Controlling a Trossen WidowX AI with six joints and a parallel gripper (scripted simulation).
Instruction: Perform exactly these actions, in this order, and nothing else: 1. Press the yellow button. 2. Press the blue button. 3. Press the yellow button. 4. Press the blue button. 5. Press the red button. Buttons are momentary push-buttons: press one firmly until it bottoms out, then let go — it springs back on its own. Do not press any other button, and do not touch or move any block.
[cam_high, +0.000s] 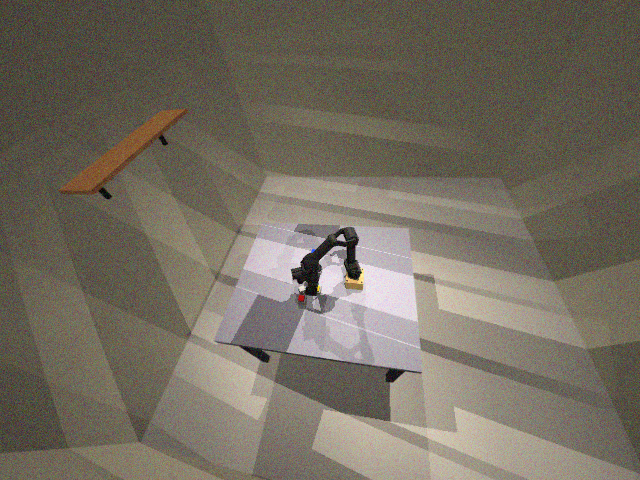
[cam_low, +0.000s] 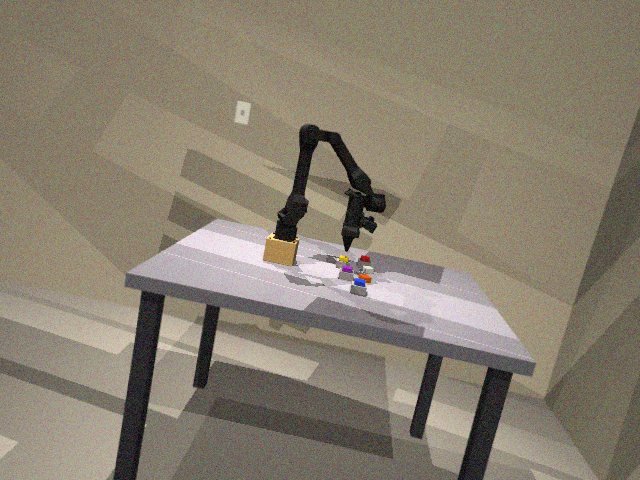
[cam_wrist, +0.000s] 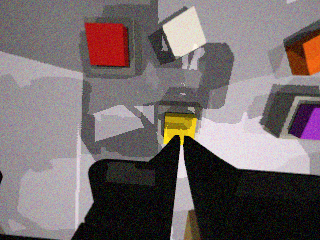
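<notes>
The yellow button lies 3 cm below my gripper tip. Also, from my gripper tip: red button: 6 cm ahead, 8 cm to the left, 3 cm below; then white block: 9 cm ahead, 2 cm to the left, 5 cm below; then purple button: 4 cm ahead, 13 cm to the right, 3 cm below.
</notes>
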